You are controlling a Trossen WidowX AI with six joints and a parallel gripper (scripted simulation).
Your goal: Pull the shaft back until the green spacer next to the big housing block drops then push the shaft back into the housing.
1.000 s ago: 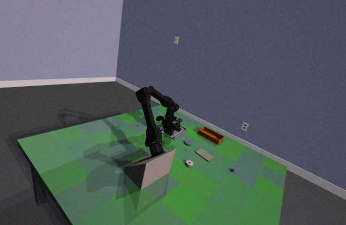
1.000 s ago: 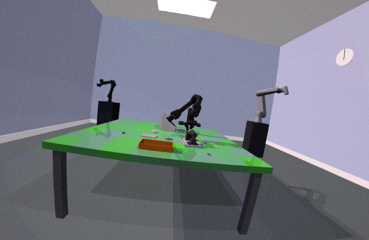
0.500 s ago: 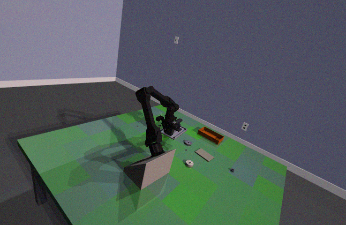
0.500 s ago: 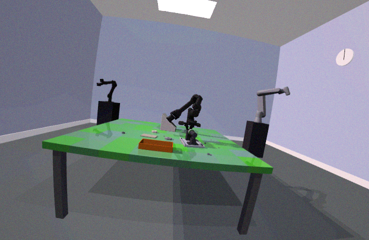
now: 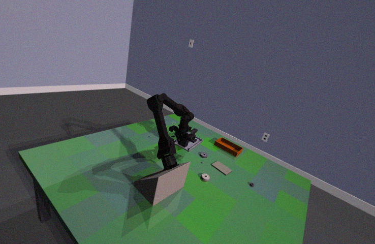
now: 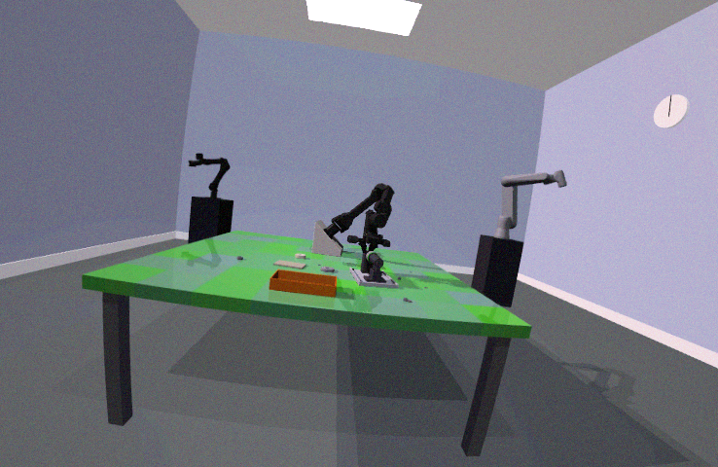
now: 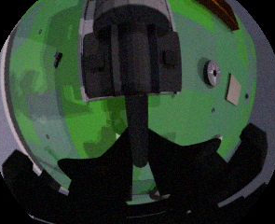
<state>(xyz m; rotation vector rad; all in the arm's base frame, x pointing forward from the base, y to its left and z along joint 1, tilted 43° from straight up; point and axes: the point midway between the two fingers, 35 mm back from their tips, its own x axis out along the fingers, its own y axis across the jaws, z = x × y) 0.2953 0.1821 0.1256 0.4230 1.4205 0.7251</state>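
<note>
Right now my gripper tip is 12 cm short of the thin green spacer, 3 cm below it and 2 cm to the right of it. From my gripper tip the other things lie so: white ring: 31 cm to the right, 8 cm behind, 4 cm below; then grey washer: 16 cm to the right, 11 cm ahead, 4 cm below; then flat grey plate: 31 cm to the right, 11 cm ahead, 4 cm below.
</note>
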